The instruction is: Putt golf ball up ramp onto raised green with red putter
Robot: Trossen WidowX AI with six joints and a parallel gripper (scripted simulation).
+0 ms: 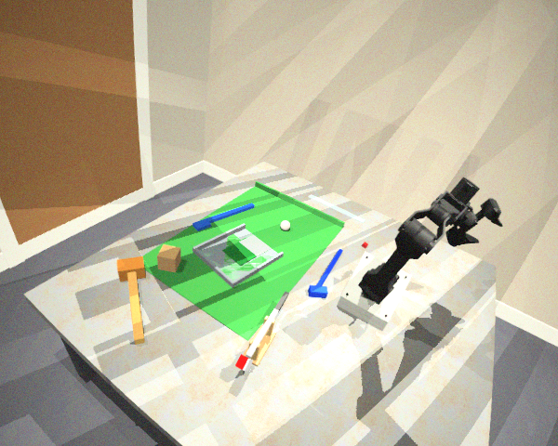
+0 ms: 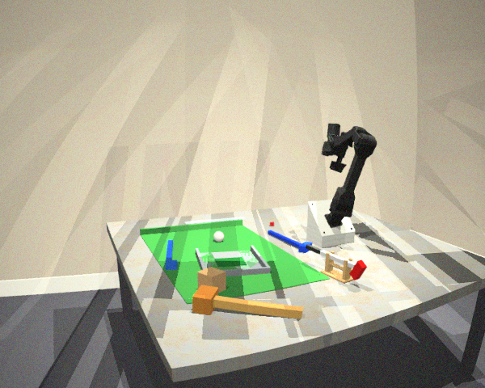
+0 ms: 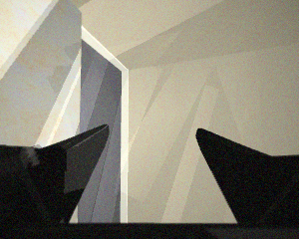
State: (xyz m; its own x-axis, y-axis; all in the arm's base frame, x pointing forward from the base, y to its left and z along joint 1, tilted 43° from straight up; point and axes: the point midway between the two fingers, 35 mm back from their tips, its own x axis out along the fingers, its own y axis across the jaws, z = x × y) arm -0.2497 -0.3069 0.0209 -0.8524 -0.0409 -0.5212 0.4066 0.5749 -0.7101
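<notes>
Right now my gripper tip is 53 cm to the right of the red putter, 49 cm short of it and 27 cm above it. The rest, counted from my gripper tip: tiny red cube: 36 cm ahead, 32 cm below, 11 cm to the right; then white golf ball: 68 cm ahead, 30 cm below, 2 cm to the left; then blue putter: 43 cm ahead, 31 cm below, 15 cm to the left.
</notes>
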